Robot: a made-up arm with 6 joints.
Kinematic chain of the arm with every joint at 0, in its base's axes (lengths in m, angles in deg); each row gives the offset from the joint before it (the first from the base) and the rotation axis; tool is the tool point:
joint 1: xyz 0 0 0.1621 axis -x
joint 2: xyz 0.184 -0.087 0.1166 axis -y
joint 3: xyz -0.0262 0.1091 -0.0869 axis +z
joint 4: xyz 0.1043 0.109 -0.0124 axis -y
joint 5: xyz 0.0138 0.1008 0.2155 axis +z
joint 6: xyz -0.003 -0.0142 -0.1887 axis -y
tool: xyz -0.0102 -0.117 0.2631
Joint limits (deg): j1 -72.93..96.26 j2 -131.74..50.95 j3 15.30..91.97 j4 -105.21..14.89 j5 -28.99..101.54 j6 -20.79..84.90
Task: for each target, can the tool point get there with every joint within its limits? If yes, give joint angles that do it. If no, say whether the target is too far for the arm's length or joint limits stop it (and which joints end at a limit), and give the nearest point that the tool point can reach.
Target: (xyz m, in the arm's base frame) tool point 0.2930 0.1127 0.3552
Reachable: yes | joints 4.87 32.60 44.85 -59.57 46.50 68.86
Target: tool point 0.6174 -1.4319 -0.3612
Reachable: no: too far | nearest point 0.2167 -0.3712 -0.1444 | short by 1.154 m
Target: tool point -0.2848 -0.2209 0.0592
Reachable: no: joint limits stop it (at a limit: joint 1, joint 4, joint 5, joint 6) | nearest point -0.1291 -0.1812 0.1156 | short by 0.170 m
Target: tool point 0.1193 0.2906 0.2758
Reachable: yes | joints 44.04 -2.89 33.46 -52.32 -8.00 72.94
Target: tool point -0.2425 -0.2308 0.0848
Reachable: no: joint limits stop it (at a limit: joint 1, joint 4, joint 5, joint 6) | nearest point -0.1278 -0.1960 0.1235 | short by 0.126 m
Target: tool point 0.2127 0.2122 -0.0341
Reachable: yes | joints 52.51 -57.48 74.74 -90.35 35.90 53.63
